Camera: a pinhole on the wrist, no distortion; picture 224 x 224 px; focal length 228.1 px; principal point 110.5 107.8 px. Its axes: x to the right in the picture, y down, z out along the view. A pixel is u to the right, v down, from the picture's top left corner.
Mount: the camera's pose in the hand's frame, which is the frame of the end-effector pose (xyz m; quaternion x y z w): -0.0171 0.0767 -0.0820 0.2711 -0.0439 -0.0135 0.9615
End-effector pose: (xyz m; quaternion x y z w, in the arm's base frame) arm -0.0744 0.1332 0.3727 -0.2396 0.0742 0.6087 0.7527
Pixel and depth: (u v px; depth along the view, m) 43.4 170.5 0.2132
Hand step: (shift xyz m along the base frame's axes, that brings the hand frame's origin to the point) -0.0650 -0.0282 0.1439
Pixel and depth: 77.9 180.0 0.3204
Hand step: -0.0648 0.0269 0.2468
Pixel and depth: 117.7 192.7 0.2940
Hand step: -0.0650 0.0737 0.2066
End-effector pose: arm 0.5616 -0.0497 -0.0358 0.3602 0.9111 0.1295 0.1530
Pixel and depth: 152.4 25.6 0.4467
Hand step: -0.1176 -0.1661 -0.3090
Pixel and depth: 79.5 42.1 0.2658
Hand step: 0.0143 -0.1297 -0.1217
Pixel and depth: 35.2 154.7 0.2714
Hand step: 0.1468 -0.0785 -0.1370
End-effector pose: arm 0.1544 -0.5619 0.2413 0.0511 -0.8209 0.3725 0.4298
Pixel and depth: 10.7 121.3 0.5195
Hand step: 0.0062 -0.4151 -0.2542
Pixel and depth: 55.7 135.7 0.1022
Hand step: 0.0112 0.0072 -0.0613
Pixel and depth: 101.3 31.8 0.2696
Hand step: 0.0232 -0.1776 0.0049
